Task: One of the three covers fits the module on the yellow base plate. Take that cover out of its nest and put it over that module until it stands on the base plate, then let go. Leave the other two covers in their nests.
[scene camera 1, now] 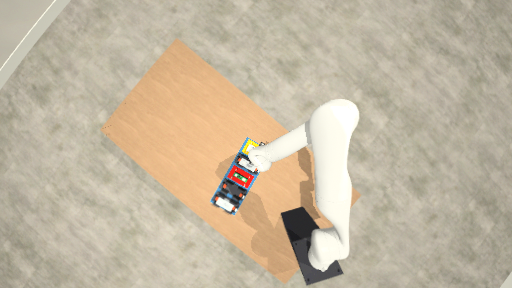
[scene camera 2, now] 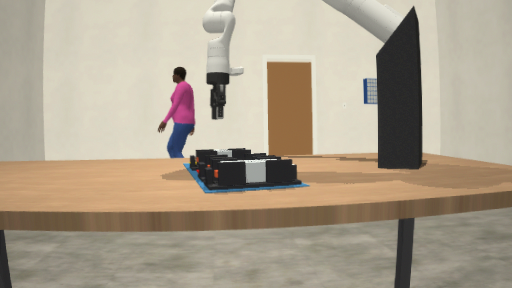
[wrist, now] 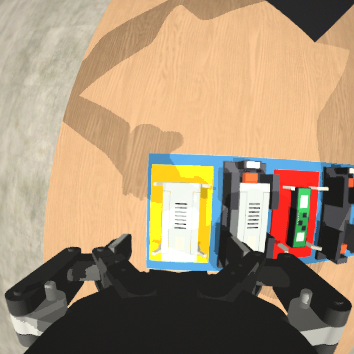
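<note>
A white cover with a slotted top lies over the module on the yellow base plate, inside the plate's edges; the module is hidden. It looks level in the wrist view, but its lower rim cannot be judged. My gripper is open and empty, high above the board. A second white cover sits in the black nest beside the yellow plate. A third white cover sits in the nest at the board's far end. The black nest between that one and the red plate holds no cover.
A red base plate with an uncovered green module lies between two nests. All stand on a blue board. The arm's black base stands at one end of the wooden table. A person in pink stands behind.
</note>
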